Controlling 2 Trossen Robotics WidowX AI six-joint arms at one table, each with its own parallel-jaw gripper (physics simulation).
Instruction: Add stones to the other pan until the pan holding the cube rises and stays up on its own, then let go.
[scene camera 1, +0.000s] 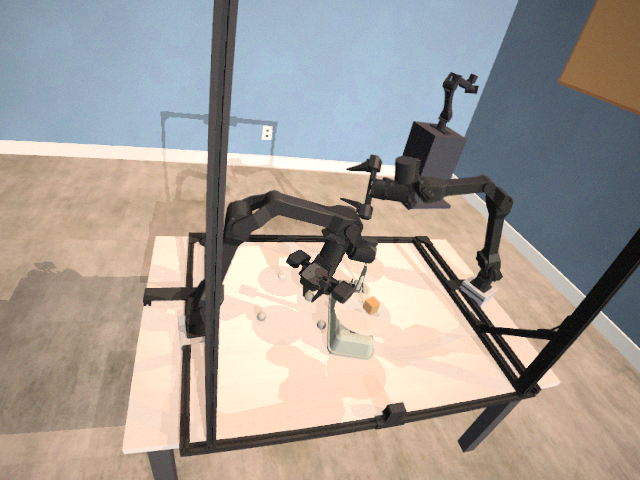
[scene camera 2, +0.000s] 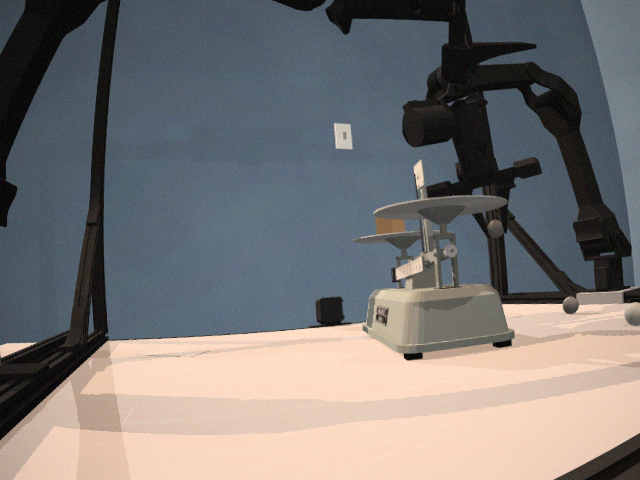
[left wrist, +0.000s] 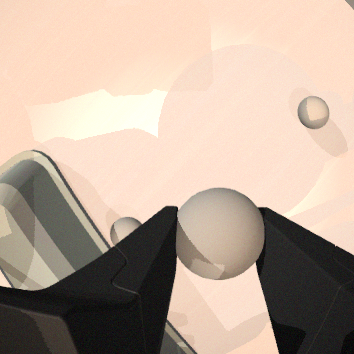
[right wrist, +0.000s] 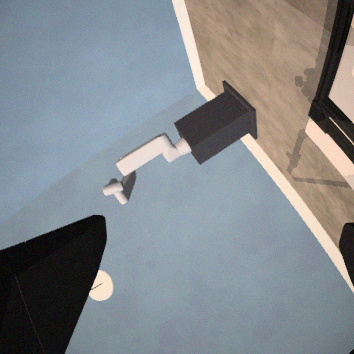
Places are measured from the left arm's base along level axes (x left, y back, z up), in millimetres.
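Where they show: left gripper, fingertip midpoint: (scene camera 1: 308, 298) (scene camera 2: 497, 235) (left wrist: 215, 218); right gripper, fingertip midpoint: (scene camera 1: 343, 184) (scene camera 2: 539, 3) (right wrist: 230, 233); left arm's base, origin of the base link: (scene camera 1: 198, 327) (scene camera 2: 609, 290); right arm's base, origin of the base link: (scene camera 1: 480, 285).
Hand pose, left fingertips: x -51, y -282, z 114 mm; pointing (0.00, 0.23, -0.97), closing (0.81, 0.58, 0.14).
Note:
Things, the pixels of their top centre, and the offset from my left fingertips.
- pale green balance scale, middle of its top: (scene camera 2: 412, 163) (scene camera 1: 369, 264) dx +4, dy -163, dz +98 mm
- orange cube, middle of its top: (scene camera 2: 389, 216) (scene camera 1: 372, 301) dx -76, dy -151, dz +39 mm
- round grey stone, middle of its top: (left wrist: 231, 253) (scene camera 2: 494, 219) (scene camera 1: 310, 292) dx -1, dy -2, dz +24 mm
A pale green balance scale (scene camera 1: 351, 347) (scene camera 2: 439, 320) (left wrist: 70, 225) stands on the table. An orange cube (scene camera 1: 371, 305) (scene camera 2: 389, 225) rests on one pan (scene camera 1: 356, 321) (scene camera 2: 367, 239), which sits low. The other pan (scene camera 2: 439, 205) is raised and empty in scene camera 2. My left gripper (scene camera 1: 313, 294) (scene camera 2: 495, 221) (left wrist: 215, 218) is shut on a round grey stone (scene camera 1: 308, 296) (scene camera 2: 495, 228) (left wrist: 220, 235), beside the scale and past the raised pan's rim in scene camera 2. My right gripper (scene camera 1: 345, 184) (right wrist: 230, 233) is open and empty, high above the table's back.
Loose stones (scene camera 1: 281, 275) (scene camera 1: 261, 316) (scene camera 1: 321, 324) lie on the table left of the scale in scene camera 1. One stone (left wrist: 313, 112) lies at the right in the left wrist view, another (left wrist: 125, 231) near the scale. A dark frame (scene camera 1: 310, 432) borders the table.

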